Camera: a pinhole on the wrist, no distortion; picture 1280 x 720 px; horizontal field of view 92.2 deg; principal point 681.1 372.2 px. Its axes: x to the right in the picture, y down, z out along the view. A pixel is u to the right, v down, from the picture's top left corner.
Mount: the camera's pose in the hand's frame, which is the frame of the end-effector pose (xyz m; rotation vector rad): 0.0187 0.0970 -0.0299 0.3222 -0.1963 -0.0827
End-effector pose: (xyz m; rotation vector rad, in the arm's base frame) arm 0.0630 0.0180 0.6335 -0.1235 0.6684 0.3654
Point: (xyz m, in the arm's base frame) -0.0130 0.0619 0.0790
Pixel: behind the camera
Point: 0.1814 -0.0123 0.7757
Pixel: 743 134
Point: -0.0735 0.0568 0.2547
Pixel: behind the camera
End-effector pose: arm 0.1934 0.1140 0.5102 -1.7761 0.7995 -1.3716
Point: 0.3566 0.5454 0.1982
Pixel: 54 391
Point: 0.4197 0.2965 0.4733
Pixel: 571 239
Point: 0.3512 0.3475 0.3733
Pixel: 321 299
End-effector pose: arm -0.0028 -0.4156 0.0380 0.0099 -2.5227 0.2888
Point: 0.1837 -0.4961 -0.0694
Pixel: outside the picture
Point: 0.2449 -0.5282 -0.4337
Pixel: 56 295
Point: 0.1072 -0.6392 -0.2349
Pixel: 337 40
